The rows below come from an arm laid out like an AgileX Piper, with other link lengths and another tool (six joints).
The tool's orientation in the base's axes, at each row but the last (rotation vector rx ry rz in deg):
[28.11 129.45 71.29]
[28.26 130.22 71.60]
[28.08 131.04 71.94]
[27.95 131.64 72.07]
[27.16 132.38 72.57]
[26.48 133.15 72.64]
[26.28 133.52 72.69]
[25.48 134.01 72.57]
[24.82 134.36 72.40]
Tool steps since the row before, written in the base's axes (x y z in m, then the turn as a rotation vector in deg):
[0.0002 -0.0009 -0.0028 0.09 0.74 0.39]
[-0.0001 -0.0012 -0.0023 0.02 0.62 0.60]
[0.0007 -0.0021 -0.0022 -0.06 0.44 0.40]
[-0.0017 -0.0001 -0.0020 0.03 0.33 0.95]
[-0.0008 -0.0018 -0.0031 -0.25 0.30 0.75]
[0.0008 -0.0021 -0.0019 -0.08 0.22 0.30]
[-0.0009 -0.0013 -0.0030 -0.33 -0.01 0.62]
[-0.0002 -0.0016 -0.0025 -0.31 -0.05 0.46]
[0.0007 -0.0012 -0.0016 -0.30 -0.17 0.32]
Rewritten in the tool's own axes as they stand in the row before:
[0.0001 -0.0028 0.0008 0.22 0.72 0.37]
[0.0000 -0.0026 0.0002 0.16 0.83 0.16]
[-0.0011 -0.0029 0.0000 0.18 0.56 0.08]
[0.0018 -0.0019 -0.0001 -0.08 0.98 -0.20]
[0.0005 -0.0036 -0.0002 0.19 0.78 -0.28]
[-0.0013 -0.0026 -0.0001 0.11 0.36 -0.03]
[0.0008 -0.0033 0.0000 0.14 0.50 -0.48]
[0.0000 -0.0030 0.0000 0.14 0.34 -0.42]
[-0.0008 -0.0019 0.0003 0.10 0.16 -0.43]

